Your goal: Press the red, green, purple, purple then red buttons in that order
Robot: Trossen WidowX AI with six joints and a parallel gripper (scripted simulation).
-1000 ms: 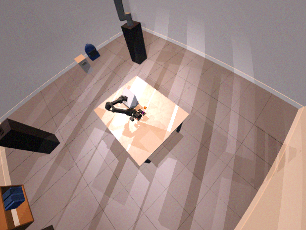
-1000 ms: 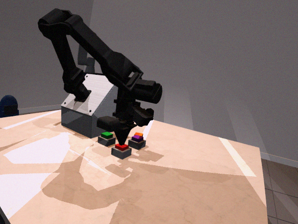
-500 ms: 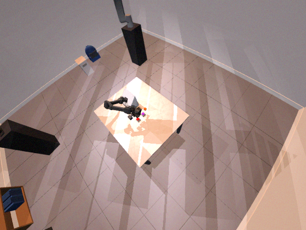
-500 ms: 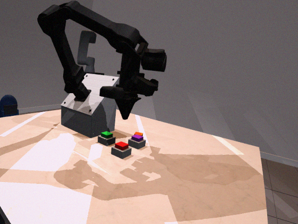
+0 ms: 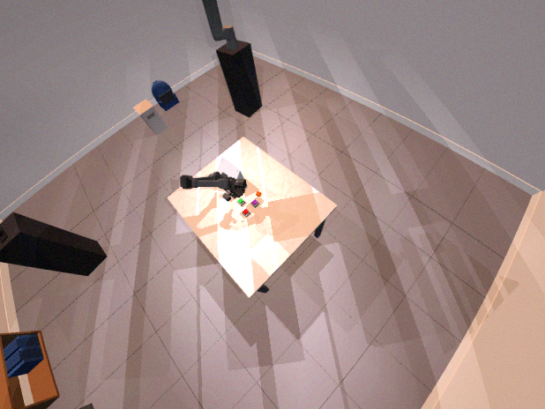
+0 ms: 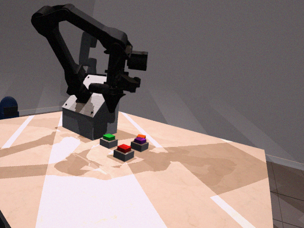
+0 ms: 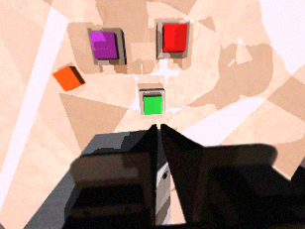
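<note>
Right now the green button is 90 mm below my gripper tip. Also, from my gripper tip: small orange block 60 mm ahead, 140 mm to the left, 110 mm below; red button 90 mm ahead, 40 mm to the right, 90 mm below; purple button 90 mm ahead, 60 mm to the left, 90 mm below.
</note>
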